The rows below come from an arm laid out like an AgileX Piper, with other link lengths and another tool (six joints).
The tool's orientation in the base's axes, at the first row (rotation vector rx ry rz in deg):
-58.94, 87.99, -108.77
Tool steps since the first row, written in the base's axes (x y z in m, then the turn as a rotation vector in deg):
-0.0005, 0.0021, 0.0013, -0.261, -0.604, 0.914
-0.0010, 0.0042, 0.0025, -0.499, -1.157, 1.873
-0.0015, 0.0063, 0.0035, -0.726, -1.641, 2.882
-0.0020, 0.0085, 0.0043, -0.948, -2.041, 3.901
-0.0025, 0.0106, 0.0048, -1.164, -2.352, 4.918
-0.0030, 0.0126, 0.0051, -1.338, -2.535, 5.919
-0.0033, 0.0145, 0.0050, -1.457, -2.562, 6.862
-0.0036, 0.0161, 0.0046, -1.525, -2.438, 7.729
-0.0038, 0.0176, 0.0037, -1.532, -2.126, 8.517
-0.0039, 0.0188, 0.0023, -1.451, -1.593, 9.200
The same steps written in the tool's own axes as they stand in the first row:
-0.0010, -0.0017, -0.0015, 0.844, -0.709, 0.230
-0.0020, -0.0034, -0.0031, 1.647, -1.476, 0.452
-0.0030, -0.0048, -0.0047, 2.403, -2.309, 0.646
-0.0042, -0.0061, -0.0063, 3.095, -3.174, 0.794
-0.0054, -0.0071, -0.0079, 3.715, -4.059, 0.893
-0.0065, -0.0078, -0.0095, 4.208, -4.964, 0.949
-0.0078, -0.0082, -0.0109, 4.535, -5.857, 0.949
-0.0090, -0.0081, -0.0121, 4.698, -6.718, 0.894
-0.0102, -0.0076, -0.0132, 4.661, -7.556, 0.769
-0.0114, -0.0066, -0.0142, 4.377, -8.354, 0.572

